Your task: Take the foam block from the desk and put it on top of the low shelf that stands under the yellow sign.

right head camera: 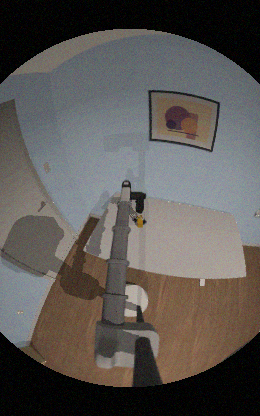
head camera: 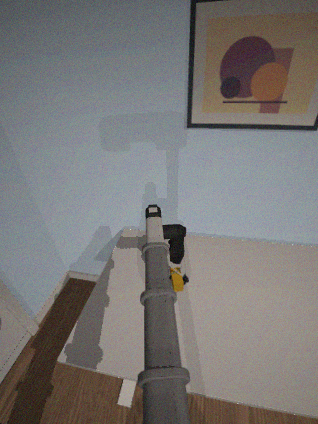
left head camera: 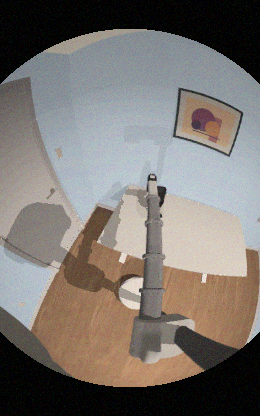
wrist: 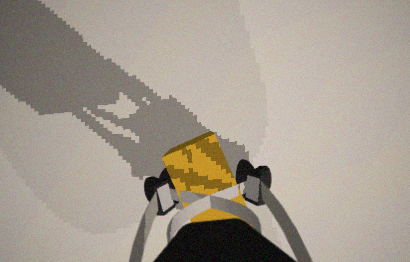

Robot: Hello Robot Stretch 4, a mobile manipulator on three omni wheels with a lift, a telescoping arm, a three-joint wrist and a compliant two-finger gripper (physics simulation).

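Pixels of known places: gripper, between the fingertips: (wrist: 207, 178); robot's base, origin of its link: (right head camera: 130, 299) (left head camera: 135, 291).
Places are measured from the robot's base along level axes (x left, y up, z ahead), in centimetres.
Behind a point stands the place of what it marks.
The yellow foam block (head camera: 177, 286) @(z 64.3, x -8.7, y 73.2 cm) (right head camera: 140, 224) @(z 64.4, x -9.8, y 73.1 cm) (wrist: 197, 160) @(z 72.0, x -8.8, y 75.3 cm) lies on the pale desk (head camera: 250, 325) @(z 46.4, x -35.6, y 69.3 cm) (left head camera: 200, 235) @(z 50.9, x -52.4, y 69.3 cm) (right head camera: 195, 245) @(z 43.5, x -57.0, y 69.3 cm) (wrist: 340, 125) @(z 69.4, x -23.5, y 69.3 cm), near its left end. My gripper (head camera: 178, 278) @(z 69.2, x -8.8, y 69.8 cm) (right head camera: 139, 220) @(z 69.2, x -8.8, y 69.8 cm) (wrist: 207, 178) @(z 69.2, x -8.8, y 69.8 cm) points down over it. In the wrist view the dark finger pads press against the block's two long sides, so the gripper is shut on it. The near end of the block is partly hidden by the gripper body. No gap between block and desk can be made out. The low shelf and the yellow sign do not show in these views.
A blue wall with a framed picture (head camera: 255, 65) @(z 100.2, x -42.3, y 154.3 cm) (left head camera: 208, 121) @(z 99.8, x -43.9, y 153.2 cm) (right head camera: 183, 120) @(z 99.7, x -43.9, y 151.7 cm) stands behind the desk. A grey door (left head camera: 25, 175) @(z 60.9, x 101.6, y 121.8 cm) (right head camera: 22, 190) @(z 65.8, x 100.3, y 117.5 cm) is at the left. The extended arm (head camera: 162, 330) @(z 28.1, x -0.4, y 111.9 cm) (left head camera: 153, 270) @(z 15.3, x 0.2, y 112.2 cm) (right head camera: 117, 275) @(z 15.5, x -0.9, y 112.2 cm) crosses over the desk. A white round object (left head camera: 129, 295) @(z -3.7, x 7.4, y 18.7 cm) (right head camera: 138, 300) @(z 0.0, x -9.8, y 18.6 cm) is by the arm, low down.
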